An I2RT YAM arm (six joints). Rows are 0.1 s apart.
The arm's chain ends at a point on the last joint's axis. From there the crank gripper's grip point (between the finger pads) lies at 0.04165 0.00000 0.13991 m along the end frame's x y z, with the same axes.
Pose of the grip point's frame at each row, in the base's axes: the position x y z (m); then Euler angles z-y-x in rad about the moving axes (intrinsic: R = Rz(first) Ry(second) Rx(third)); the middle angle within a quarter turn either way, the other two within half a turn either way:
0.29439, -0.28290, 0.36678, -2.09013, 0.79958, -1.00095
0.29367, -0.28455, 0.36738, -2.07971, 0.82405, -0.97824
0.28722, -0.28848, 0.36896, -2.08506, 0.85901, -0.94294
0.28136, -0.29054, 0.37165, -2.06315, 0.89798, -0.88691
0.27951, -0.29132, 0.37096, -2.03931, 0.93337, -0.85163
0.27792, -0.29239, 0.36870, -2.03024, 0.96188, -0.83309
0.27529, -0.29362, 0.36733, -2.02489, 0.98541, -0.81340
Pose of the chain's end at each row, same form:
0.23339, -0.15224, 0.34403, -2.09013, 0.79958, -1.00095
0.23404, -0.15322, 0.34487, -2.07971, 0.82405, -0.97824
0.23263, -0.15492, 0.34682, -2.08506, 0.85901, -0.94294
0.23074, -0.15548, 0.34914, -2.06315, 0.89798, -0.88691
0.23023, -0.15559, 0.34958, -2.03931, 0.93337, -0.85163
0.22992, -0.15594, 0.34904, -2.03024, 0.96188, -0.83309
0.22917, -0.15635, 0.34894, -2.02489, 0.98541, -0.81340

